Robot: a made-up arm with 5 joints. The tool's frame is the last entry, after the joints.
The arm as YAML. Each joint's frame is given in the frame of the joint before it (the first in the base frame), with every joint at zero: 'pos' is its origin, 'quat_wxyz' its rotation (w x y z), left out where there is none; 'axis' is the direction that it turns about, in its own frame. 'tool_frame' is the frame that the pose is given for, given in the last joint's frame.
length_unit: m
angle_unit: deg
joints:
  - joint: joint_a
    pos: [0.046, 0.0, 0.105]
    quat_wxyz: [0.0, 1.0, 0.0, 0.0]
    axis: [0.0, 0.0, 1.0]
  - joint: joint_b
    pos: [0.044, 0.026, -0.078]
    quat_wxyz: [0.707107, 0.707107, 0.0, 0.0]
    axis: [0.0, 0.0, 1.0]
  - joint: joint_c
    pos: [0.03, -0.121, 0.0]
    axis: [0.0, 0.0, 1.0]
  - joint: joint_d
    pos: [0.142, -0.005, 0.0]
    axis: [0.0, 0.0, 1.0]
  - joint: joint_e
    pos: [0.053, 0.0, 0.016]
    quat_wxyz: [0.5, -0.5, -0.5, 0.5]
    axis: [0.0, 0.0, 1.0]
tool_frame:
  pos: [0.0, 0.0, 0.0]
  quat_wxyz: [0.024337, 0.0, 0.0, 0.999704]
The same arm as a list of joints. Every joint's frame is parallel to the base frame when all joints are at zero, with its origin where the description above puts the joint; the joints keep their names.
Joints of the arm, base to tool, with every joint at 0 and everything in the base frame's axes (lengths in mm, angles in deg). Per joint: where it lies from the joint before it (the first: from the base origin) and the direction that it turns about. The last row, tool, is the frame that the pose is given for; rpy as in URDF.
joint_a: offset 46.0 0.0 105.0 axis -z
joint_b: offset 44.0 -26.0 78.0 axis +y
joint_c: offset 30.0 0.0 121.0 axis +y
joint_d: offset 142.0 0.0 5.0 axis +y
joint_e: offset 53.0 16.0 0.0 axis -x
tool: offset 0.0 0.0 0.0 rpy 90.00 -87.21 -90.00

